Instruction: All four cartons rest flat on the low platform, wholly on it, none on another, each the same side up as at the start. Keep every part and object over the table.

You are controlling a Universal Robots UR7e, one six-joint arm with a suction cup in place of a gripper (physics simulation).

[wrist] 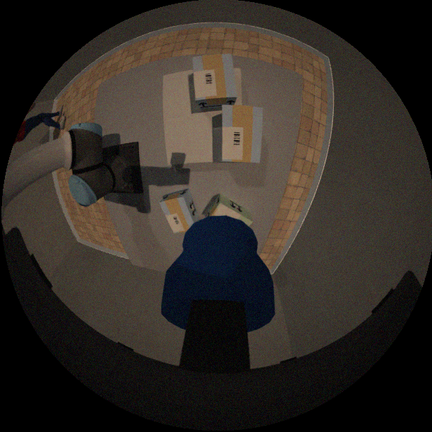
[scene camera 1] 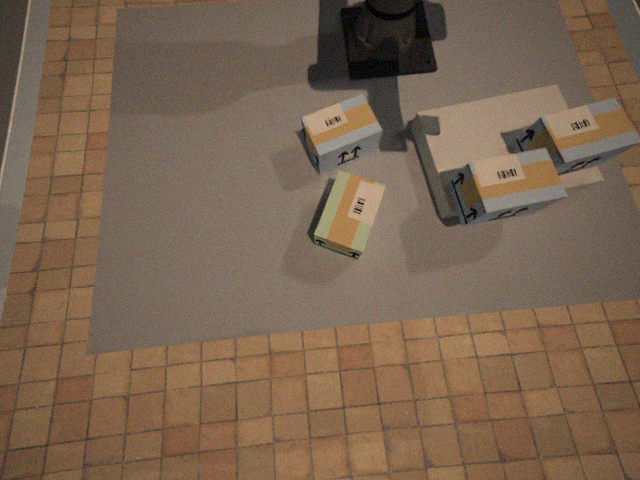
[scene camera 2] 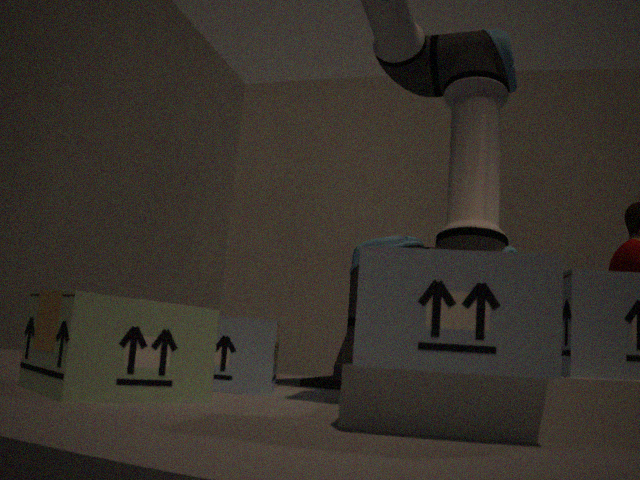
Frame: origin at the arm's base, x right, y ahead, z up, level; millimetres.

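Seen in the pictures: arm's base at its link origin: [scene camera 1: 383, 36].
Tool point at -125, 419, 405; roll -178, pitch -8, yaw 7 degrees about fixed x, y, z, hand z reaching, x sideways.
Pixels of each thing's top centre, then the offset from my tool point to it, as dx, dy, dz. Level surfaces: height alone.
- second blue-sided carton at its top centre: [scene camera 2: 632, 280] [scene camera 1: 590, 129] -224, -75, -282
- low platform at its top centre: [scene camera 2: 527, 372] [scene camera 1: 506, 144] -132, -95, -368
- smaller blue-sided carton at its top centre: [scene camera 2: 220, 316] [scene camera 1: 341, 123] +223, -103, -330
- green-sided carton at its top centre: [scene camera 2: 126, 300] [scene camera 1: 350, 209] +198, +84, -330
- grey table top at its surface level: dz -416
A blue-sided carton [scene camera 1: 516, 178] [scene camera 2: 457, 310] [wrist: 250, 132] stands near the platform's front edge. A second blue-sided carton [scene camera 1: 591, 126] [scene camera 2: 602, 320] [wrist: 217, 80] stands at its far right end. Whether either overhangs the low platform [scene camera 1: 475, 136] [scene camera 2: 439, 405] [wrist: 187, 125] is unclear. A smaller blue-sided carton [scene camera 1: 343, 129] [scene camera 2: 248, 353] [wrist: 177, 210] and a green-sided carton [scene camera 1: 346, 214] [scene camera 2: 142, 353] [wrist: 235, 207] stand on the table, left of the platform in scene camera 1. My suction gripper [wrist: 220, 235] is off, with no carton on it, and partly hides the green carton.
The dark robot base [scene camera 1: 390, 46] [wrist: 122, 167] stands behind the cartons in scene camera 1. The grey table top [scene camera 1: 206, 232] is surrounded by tiled floor [scene camera 1: 310, 403]. A person in red [scene camera 2: 626, 255] shows at the right edge of scene camera 2.
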